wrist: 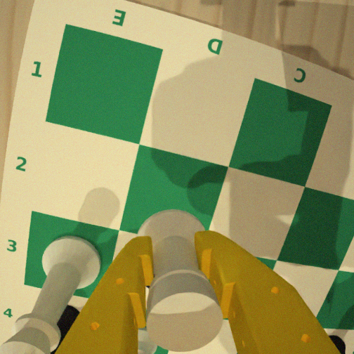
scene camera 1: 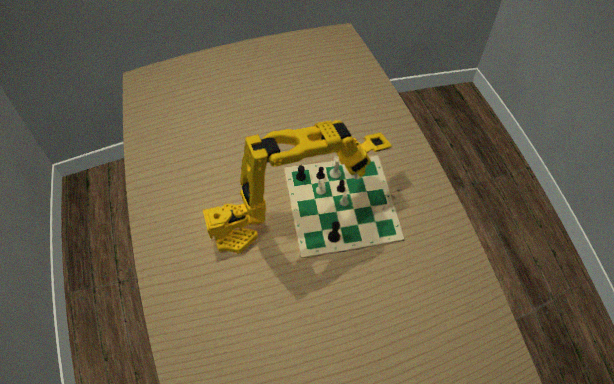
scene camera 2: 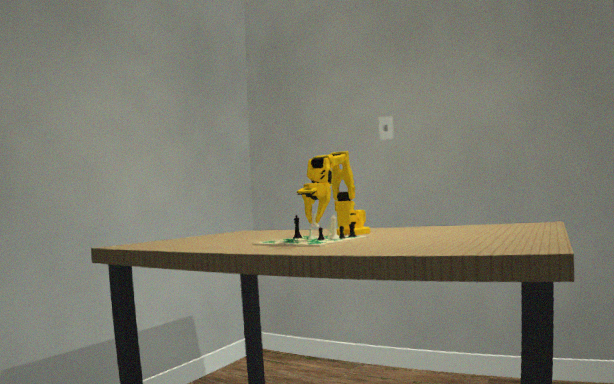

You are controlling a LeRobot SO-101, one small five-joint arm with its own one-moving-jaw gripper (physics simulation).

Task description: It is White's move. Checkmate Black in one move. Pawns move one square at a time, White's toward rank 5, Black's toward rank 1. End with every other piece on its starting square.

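Chessboard (scene camera 1: 370, 219), also at (wrist: 117, 117) and (scene camera 2: 299, 242). White rook (wrist: 181, 304).
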